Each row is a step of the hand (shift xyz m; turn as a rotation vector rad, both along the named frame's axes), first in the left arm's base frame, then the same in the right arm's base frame.
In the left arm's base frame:
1: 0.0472 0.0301 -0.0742 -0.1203 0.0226 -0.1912
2: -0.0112 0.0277 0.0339 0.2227 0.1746 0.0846
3: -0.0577 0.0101 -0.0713 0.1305 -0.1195 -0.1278
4: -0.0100 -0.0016 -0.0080 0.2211 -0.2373 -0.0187
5: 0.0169 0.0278 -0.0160 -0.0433 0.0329 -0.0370
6: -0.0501 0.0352 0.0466 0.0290 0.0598 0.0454
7: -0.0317 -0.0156 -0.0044 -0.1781 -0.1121 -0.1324
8: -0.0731 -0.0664 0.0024 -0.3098 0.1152 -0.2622
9: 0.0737 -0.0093 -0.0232 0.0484 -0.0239 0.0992
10: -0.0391 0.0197 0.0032 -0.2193 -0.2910 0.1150
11: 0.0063 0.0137 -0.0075 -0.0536 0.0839 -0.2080
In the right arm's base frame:
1: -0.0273 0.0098 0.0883 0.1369 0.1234 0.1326
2: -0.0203 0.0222 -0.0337 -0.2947 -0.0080 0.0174
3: 0.0592 0.0549 0.0447 0.0223 -0.1472 0.1596
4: 0.0108 0.0061 0.0035 -0.0076 -0.3134 0.0854
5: -0.0237 0.0150 0.0230 0.0235 0.0581 0.0199
6: -0.0012 0.0485 -0.0597 -0.0726 0.0219 -0.0271
7: 0.0337 0.0070 -0.0089 0.2407 0.0400 0.0477
8: 0.0921 -0.0101 -0.0342 0.2403 0.3205 0.1325
9: -0.0394 -0.0462 0.0487 -0.0535 -0.0654 -0.0749
10: 0.0150 0.0378 -0.0165 0.2961 -0.1227 -0.2080
11: -0.0104 0.0085 0.0102 0.0573 0.1359 0.1773

